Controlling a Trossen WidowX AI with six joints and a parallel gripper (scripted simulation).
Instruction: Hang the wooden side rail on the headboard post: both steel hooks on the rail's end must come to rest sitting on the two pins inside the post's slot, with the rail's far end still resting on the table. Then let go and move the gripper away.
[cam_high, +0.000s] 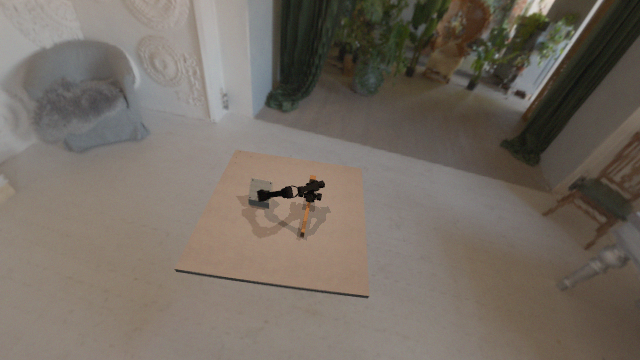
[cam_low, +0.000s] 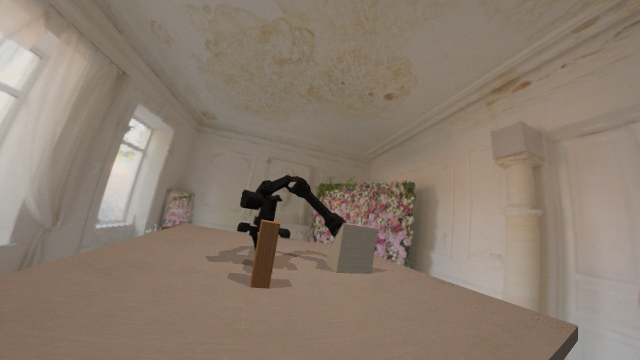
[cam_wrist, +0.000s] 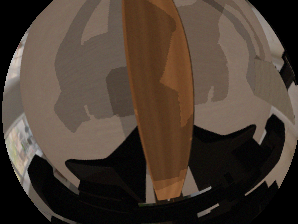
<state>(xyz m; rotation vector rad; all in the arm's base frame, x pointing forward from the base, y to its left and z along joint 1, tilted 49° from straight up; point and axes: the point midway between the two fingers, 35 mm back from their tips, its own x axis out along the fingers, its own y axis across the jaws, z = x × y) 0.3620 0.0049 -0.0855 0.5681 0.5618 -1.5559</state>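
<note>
My gripper tip is 160 mm to the right of the wooden headboard post and 40 mm below it.
</note>
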